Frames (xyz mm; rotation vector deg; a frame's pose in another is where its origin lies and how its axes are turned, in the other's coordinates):
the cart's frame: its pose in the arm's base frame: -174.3 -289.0 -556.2 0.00 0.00 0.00
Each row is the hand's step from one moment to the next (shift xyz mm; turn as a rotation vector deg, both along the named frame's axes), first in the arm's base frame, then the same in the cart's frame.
Working: the arm's base frame: its pose in the cart's frame: 174.3 289.0 556.2 0.00 0.00 0.00

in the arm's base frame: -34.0 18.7 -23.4 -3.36 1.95 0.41
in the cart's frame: -34.0 18.7 -23.4 -3.36 1.95 0.41
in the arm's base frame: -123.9 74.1 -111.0 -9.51 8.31 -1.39
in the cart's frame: -123.9 74.1 -111.0 -9.51 8.31 -1.39
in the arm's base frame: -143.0 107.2 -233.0 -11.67 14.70 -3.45
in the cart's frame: -143.0 107.2 -233.0 -11.67 14.70 -3.45
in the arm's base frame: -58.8 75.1 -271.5 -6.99 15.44 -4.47
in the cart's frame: -58.8 75.1 -271.5 -6.99 15.44 -4.47
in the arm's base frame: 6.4 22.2 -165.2 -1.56 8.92 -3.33
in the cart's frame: 6.4 22.2 -165.2 -1.56 8.92 -3.33
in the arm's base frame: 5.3 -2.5 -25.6 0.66 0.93 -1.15
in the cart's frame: 5.3 -2.5 -25.6 0.66 0.93 -1.15
